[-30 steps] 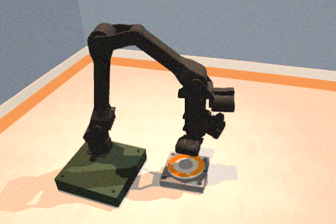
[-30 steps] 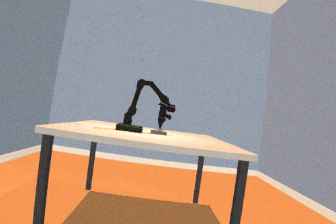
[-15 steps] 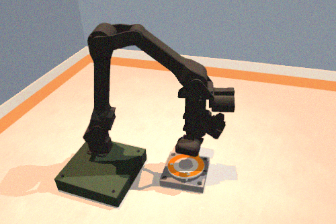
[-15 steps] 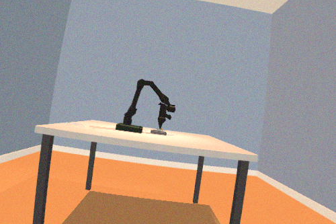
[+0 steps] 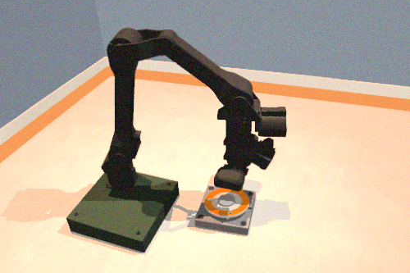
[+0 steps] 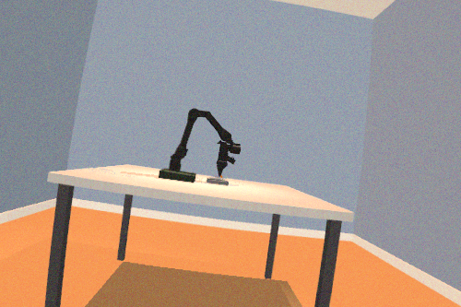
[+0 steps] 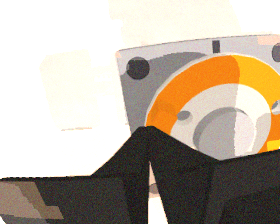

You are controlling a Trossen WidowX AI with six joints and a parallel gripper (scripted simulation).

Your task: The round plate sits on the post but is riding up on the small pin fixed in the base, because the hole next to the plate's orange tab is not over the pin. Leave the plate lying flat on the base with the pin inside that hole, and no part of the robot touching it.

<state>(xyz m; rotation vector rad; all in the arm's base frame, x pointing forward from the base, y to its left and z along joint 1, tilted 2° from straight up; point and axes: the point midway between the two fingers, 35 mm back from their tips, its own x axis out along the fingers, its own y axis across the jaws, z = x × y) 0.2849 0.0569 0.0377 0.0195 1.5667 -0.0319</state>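
My gripper tip is 1 cm past the base, 5 cm to the left of it and 2 cm above it.
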